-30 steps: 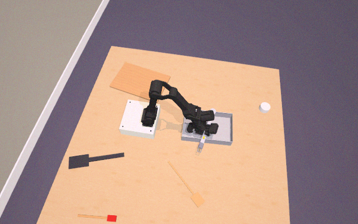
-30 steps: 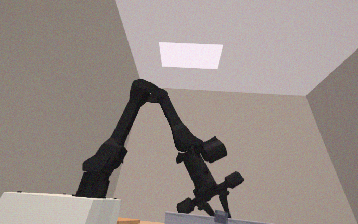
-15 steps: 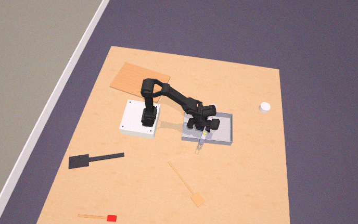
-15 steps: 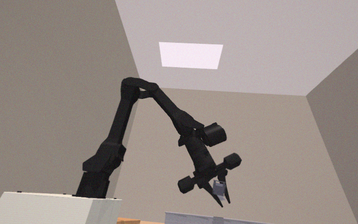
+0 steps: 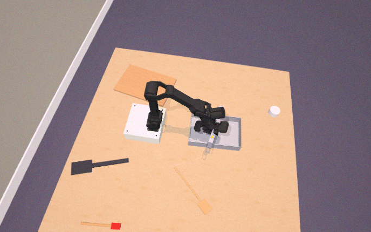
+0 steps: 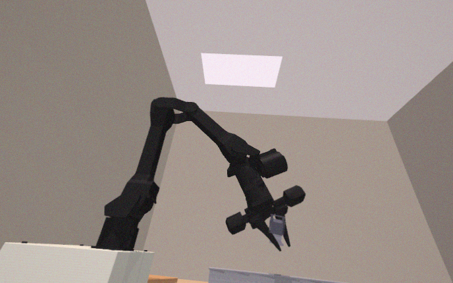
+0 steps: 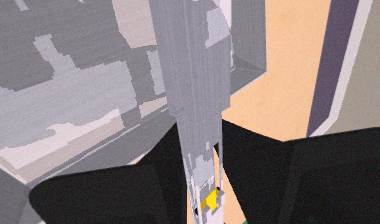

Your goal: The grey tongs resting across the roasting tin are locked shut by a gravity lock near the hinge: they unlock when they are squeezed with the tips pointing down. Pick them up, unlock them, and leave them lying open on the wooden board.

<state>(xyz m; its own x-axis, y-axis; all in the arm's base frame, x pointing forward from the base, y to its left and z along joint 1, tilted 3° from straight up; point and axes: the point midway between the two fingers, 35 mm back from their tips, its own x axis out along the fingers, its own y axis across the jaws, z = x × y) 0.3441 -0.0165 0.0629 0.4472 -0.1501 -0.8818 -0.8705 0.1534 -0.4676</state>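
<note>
Right now the yellow lock piece is 20 mm behind my gripper tip, 30 mm to the right of it and 30 mm above it. From my gripper tip the other things lie so: roasting tin: 60 mm to the left, 80 mm below; wooden board: 490 mm behind, 370 mm to the left, 100 mm below; white cylinder: 370 mm ahead, 270 mm to the left, 90 mm below.
</note>
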